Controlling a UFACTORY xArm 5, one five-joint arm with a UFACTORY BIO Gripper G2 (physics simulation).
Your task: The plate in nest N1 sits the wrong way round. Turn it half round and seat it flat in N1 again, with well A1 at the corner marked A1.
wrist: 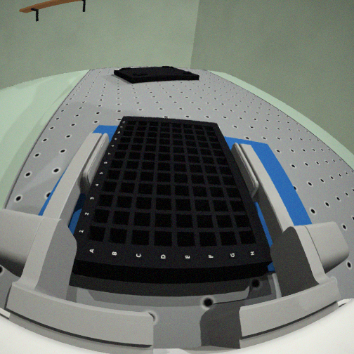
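Note:
The black plate point(167, 185), a grid of square wells, is in the middle of the wrist view. Its letters A to H run left to right along the near edge and its numbers rise from 1 away from the camera, so well A1 is at the near left corner. A blue area point(287, 187) shows beneath and on both sides of it. My gripper point(171, 170) is shut on the plate, one pad against each long side. Whether the plate is seated or slightly raised cannot be told. The nest's own A1 corner mark and N1 label do not show.
A flat black object point(156, 75) lies farther back on the grey perforated board point(280, 117). Green walls stand behind, with a brown shelf point(52, 6) at the upper left.

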